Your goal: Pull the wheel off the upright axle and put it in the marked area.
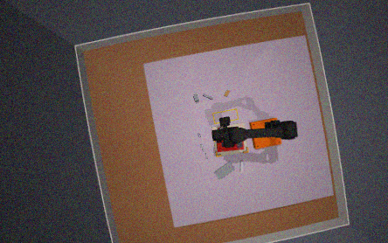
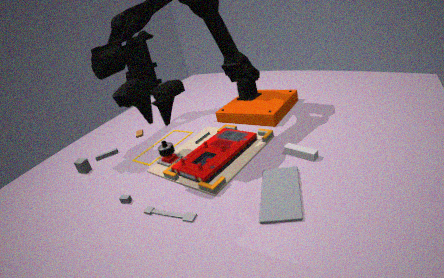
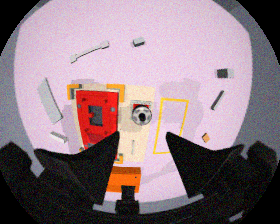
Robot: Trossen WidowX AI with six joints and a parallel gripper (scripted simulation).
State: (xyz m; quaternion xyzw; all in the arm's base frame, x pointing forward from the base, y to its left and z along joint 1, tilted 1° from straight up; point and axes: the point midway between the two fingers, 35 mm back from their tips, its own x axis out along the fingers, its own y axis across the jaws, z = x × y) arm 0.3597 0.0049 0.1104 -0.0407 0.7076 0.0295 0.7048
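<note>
Now: gripper tip 7 cm above the wheel.
</note>
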